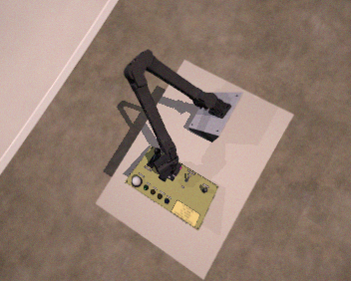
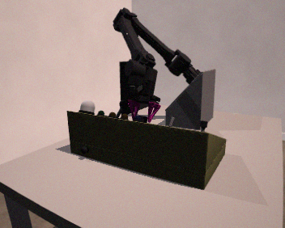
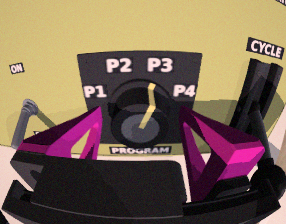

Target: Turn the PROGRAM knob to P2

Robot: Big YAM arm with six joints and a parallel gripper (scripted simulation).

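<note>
Now: hand 1 cm short of the black program knob. The rest, counted from my hand: toggle (2 cm behind, 12 cm to the left); olive console (2 cm ahead, 6 cm to the left, 2 cm below); black lever (1 cm behind, 12 cm to the right, 1 cm above).
</note>
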